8 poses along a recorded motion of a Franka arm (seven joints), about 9.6 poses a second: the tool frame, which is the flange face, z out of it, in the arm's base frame.
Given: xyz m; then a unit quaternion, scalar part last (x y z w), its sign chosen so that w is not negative.
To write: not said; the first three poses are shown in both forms.
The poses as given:
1: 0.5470 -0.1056 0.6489 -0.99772 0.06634 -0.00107 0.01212
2: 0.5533 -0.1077 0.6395 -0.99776 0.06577 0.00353 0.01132
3: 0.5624 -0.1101 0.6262 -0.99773 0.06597 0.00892 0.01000
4: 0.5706 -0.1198 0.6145 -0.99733 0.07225 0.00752 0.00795
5: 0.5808 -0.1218 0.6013 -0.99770 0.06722 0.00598 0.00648
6: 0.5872 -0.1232 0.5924 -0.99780 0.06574 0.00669 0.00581
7: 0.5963 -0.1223 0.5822 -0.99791 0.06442 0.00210 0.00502
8: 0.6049 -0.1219 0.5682 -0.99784 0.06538 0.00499 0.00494
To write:
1: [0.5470 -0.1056 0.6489], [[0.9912 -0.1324 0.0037], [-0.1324 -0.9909 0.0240], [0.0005 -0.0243 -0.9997]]
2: [0.5533 -0.1077 0.6395], [[0.9913 -0.1313 -0.0056], [-0.1312 -0.9911 0.0231], [-0.0085 -0.0221 -0.9997]]
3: [0.5624 -0.1101 0.6262], [[0.9911 -0.1318 -0.0165], [-0.1315 -0.9911 0.0211], [-0.0191 -0.0188 -0.9996]]
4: [0.5706 -0.1198 0.6145], [[0.9894 -0.1442 -0.0139], [-0.1440 -0.9894 0.0169], [-0.0161 -0.0148 -0.9998]]
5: [0.5808 -0.1218 0.6013], [[0.9909 -0.1342 -0.0111], [-0.1341 -0.9909 0.0137], [-0.0128 -0.0121 -0.9998]]
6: [0.5872 -0.1232 0.5924], [[0.9913 -0.1313 -0.0126], [-0.1311 -0.9913 0.0125], [-0.0141 -0.0107 -0.9998]]
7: [0.5963 -0.1223 0.5822], [[0.9917 -0.1286 -0.0035], [-0.1285 -0.9916 0.0103], [-0.0048 -0.0097 -0.9999]]
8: [0.6049 -0.1219 0.5682], [[0.9914 -0.1305 -0.0093], [-0.1304 -0.9914 0.0105], [-0.0106 -0.0092 -0.9999]]
